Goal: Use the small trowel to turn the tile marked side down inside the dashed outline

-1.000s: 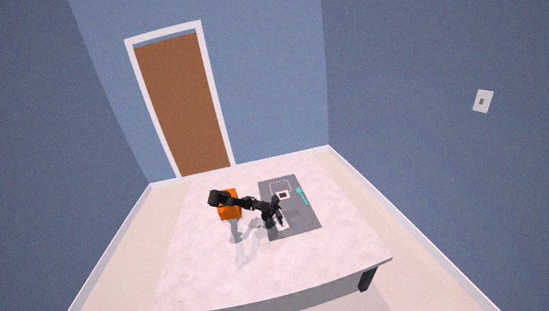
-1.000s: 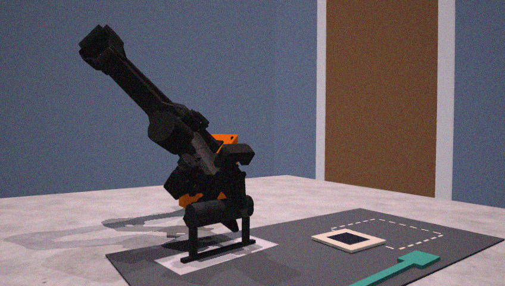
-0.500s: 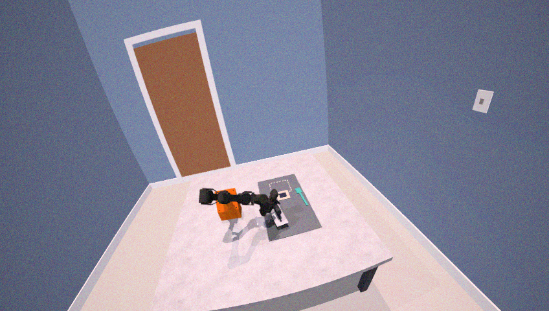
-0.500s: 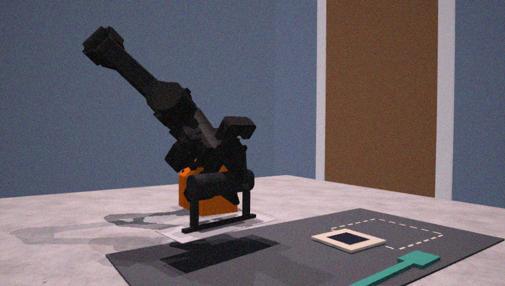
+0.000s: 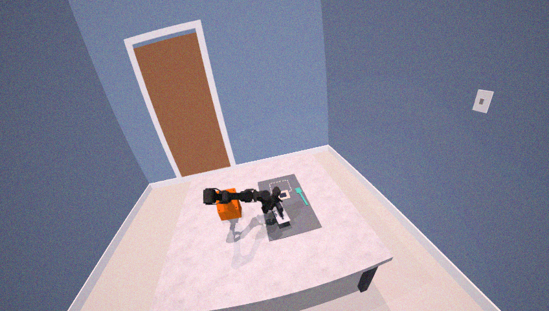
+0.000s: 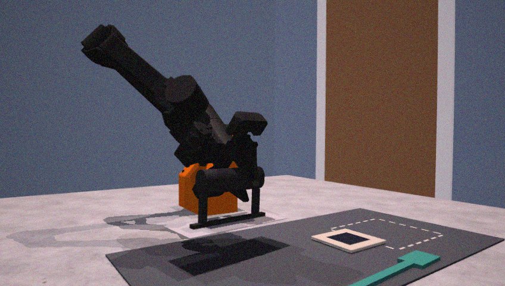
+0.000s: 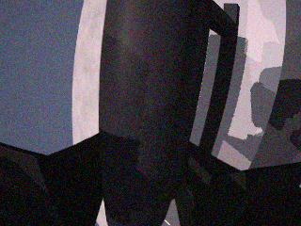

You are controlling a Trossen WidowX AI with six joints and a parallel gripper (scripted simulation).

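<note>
The dark mat is 13 cm to the left of my gripper tip, 12 cm below it and 3 cm ahead of it. Round my gripper tip: tile (19 cm to the left, 10 cm below, 3 cm ahead); then teal t-shaped tool (17 cm ahead, 16 cm to the left, 10 cm below).
</note>
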